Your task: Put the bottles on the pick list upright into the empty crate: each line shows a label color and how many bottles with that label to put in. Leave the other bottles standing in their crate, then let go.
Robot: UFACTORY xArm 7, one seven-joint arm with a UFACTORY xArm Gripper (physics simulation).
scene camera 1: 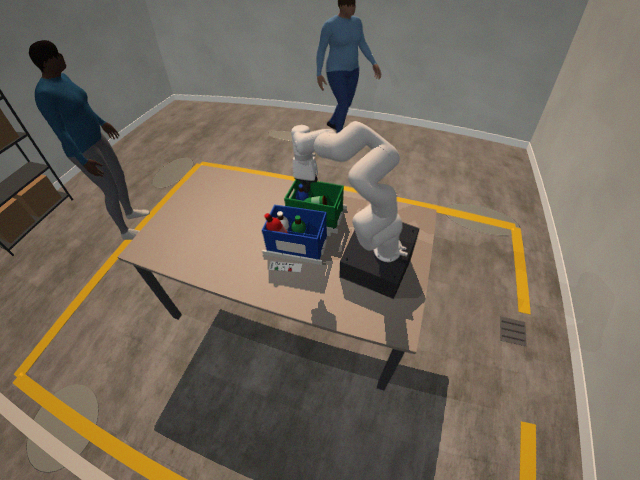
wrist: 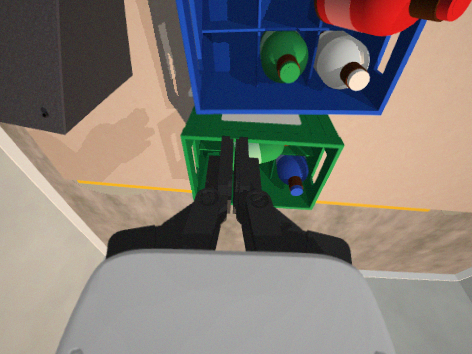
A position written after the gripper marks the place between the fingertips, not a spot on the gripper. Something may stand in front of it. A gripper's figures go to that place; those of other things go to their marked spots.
Labels:
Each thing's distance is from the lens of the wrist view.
gripper (wrist: 233, 153): 0.14 m
white bottle (wrist: 341, 61): 0.37 m
blue bottle (wrist: 292, 170): 0.47 m
green bottle (wrist: 284, 55): 0.34 m
The marked spots on the blue bottle and the white bottle are 0.23 m apart.

